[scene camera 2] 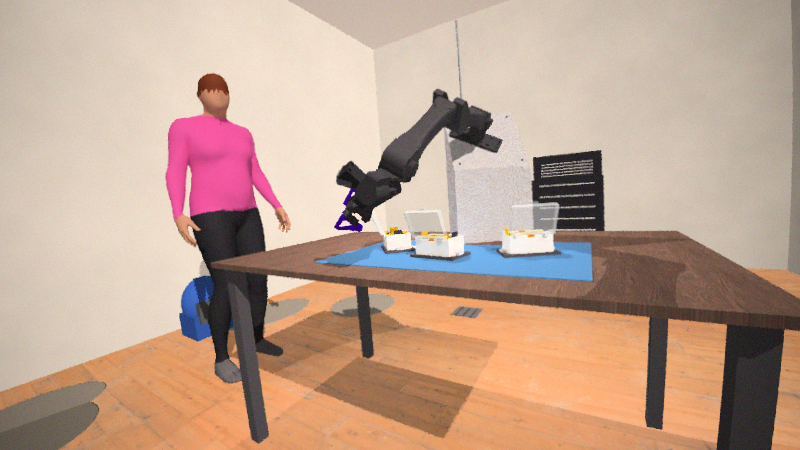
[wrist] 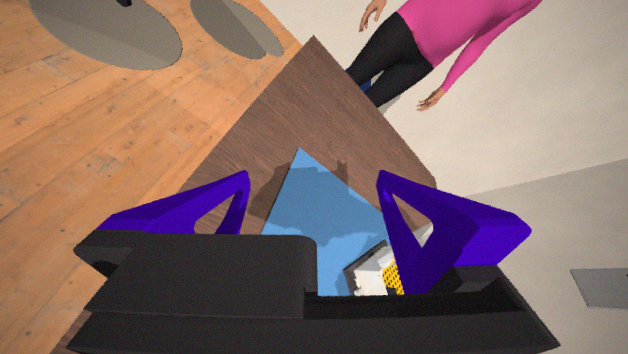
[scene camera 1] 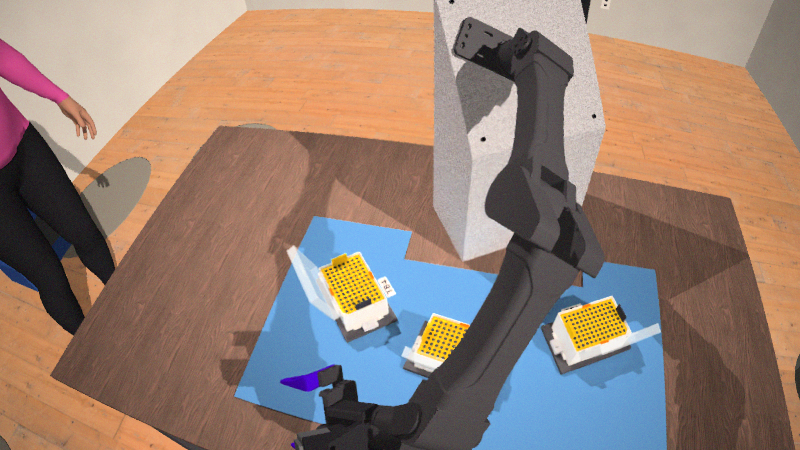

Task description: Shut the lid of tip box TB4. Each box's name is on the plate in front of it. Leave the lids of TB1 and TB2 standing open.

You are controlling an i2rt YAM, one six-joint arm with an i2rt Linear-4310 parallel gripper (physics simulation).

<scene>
my gripper: scene camera 2; wrist; scene camera 1 288, 412
same spot on my gripper: (wrist: 156, 264) = (scene camera 2: 348, 205)
</scene>
